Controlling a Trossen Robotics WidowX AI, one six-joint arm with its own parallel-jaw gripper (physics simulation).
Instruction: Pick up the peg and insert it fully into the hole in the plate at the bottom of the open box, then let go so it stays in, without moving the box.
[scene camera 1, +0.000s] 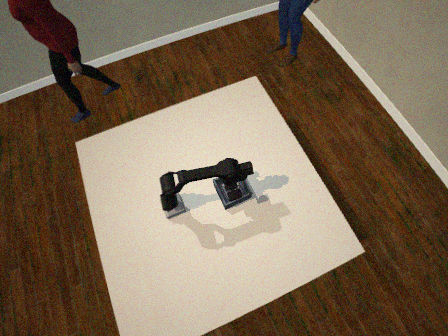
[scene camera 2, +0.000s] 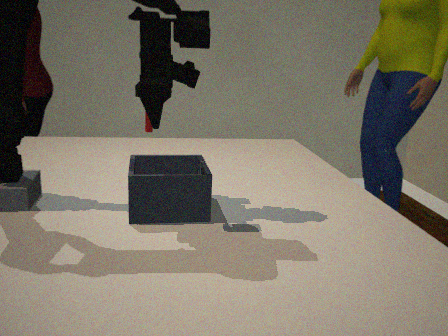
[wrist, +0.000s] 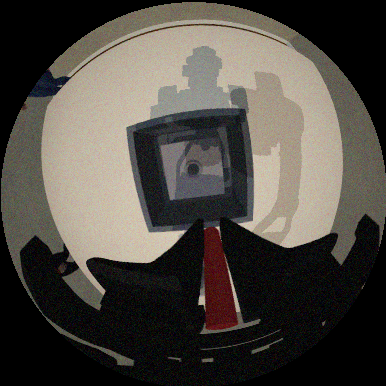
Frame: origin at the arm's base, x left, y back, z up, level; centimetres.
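Seen in the pictures: gripper, fingertip midpoint: (scene camera 1: 228, 185) (scene camera 2: 156, 127) (wrist: 210, 223); arm's base, origin of the base link: (scene camera 1: 170, 203) (scene camera 2: 3, 177).
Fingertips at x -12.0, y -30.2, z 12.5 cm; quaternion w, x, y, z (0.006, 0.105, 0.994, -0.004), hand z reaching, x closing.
Observation:
Pixels of each thing's top centre, then the offset from my fingertips to it. Level surfaces: height alone.
- red peg, middle of its top: (wrist: 221, 326) (scene camera 2: 149, 91) dy +1.3, dx +0.3, dz +7.2 cm
- dark open box, middle of its top: (wrist: 191, 172) (scene camera 2: 168, 164) (scene camera 1: 232, 186) dy -2.8, dx +1.0, dz -7.9 cm
- plate, middle of its top: (wrist: 192, 169) dy -2.8, dx +1.0, dz -11.6 cm
- pale table, its level: dz -17.7 cm
The red peg (scene camera 2: 148, 123) (wrist: 218, 280) is held between the fingers of my gripper (scene camera 2: 154, 120) (wrist: 210, 223), which is shut on it. In the scene camera 2 view the peg's lower end sticks out beside the fingertips, above the rim of the box. The dark open box (scene camera 1: 238, 201) (scene camera 2: 170, 199) (wrist: 141, 180) stands upright below the gripper. The plate (wrist: 210, 186) at its bottom, with the round dark hole (wrist: 193, 168), shows in the wrist view. In the scene camera 1 view the arm covers part of the box and hides the peg.
The arm's base (scene camera 1: 175, 212) (scene camera 2: 22, 195) stands on the pale table (scene camera 1: 150, 280) (scene camera 2: 300, 280), to the left of the box. Shadows of the arm lie around the box. People stand beyond the table's edges.

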